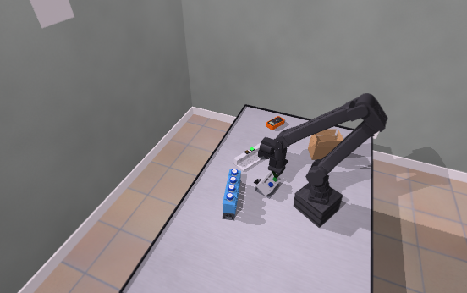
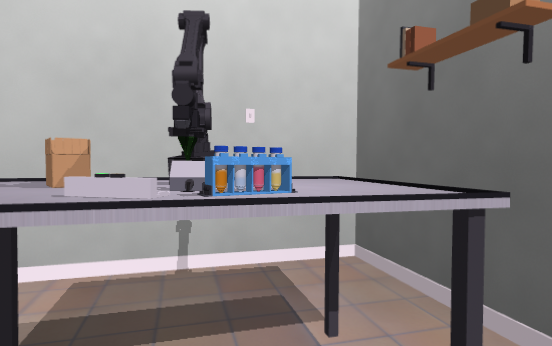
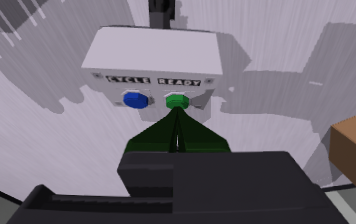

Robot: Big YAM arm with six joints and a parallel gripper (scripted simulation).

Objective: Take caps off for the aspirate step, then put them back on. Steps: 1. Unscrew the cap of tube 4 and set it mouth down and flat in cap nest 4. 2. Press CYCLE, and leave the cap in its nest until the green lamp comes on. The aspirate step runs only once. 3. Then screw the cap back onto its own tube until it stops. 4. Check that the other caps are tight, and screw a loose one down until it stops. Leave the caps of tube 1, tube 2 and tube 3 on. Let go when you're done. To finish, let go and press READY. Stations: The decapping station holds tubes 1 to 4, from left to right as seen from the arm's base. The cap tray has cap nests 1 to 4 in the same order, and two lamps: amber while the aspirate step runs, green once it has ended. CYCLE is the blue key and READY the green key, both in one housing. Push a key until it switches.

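The green ready key is 2 cm below my hand. From my hand the other things lie so: white key housing (2 cm ahead, 2 cm to the left, 4 cm below); blue cycle key (1 cm ahead, 4 cm to the left, 2 cm below); cardboard box (21 cm behind, 37 cm to the right, 3 cm below).
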